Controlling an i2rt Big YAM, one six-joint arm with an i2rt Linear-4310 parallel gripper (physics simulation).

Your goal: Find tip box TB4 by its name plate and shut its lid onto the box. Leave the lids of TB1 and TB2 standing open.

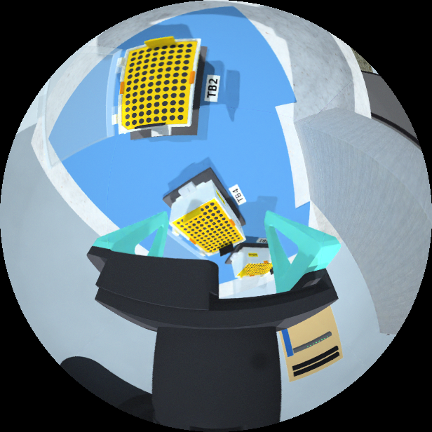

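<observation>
Tip box TB4 [207, 227], with a yellow perforated top and white walls, sits on a dark base; its name plate [237, 195] is beside it. Its clear lid [181, 246] stands open on the lower left, partly hidden by the left finger. Tip box TB2 [157, 85] is at the upper left, its clear lid [82, 105] open to the left. Tip box TB1 [247, 260] is at the lower right, partly behind the right finger; its plate is partly hidden and its clear lid is hard to make out. My gripper [216, 216] is open and empty, its teal fingers appearing either side of TB4.
The boxes stand on a blue mat [240, 150] over a pale marbled surface. A large grey curved body [350, 190] is at the right. A tan panel [315, 340] with black strips shows at the lower right. A dark rounded shape shows at the lower left.
</observation>
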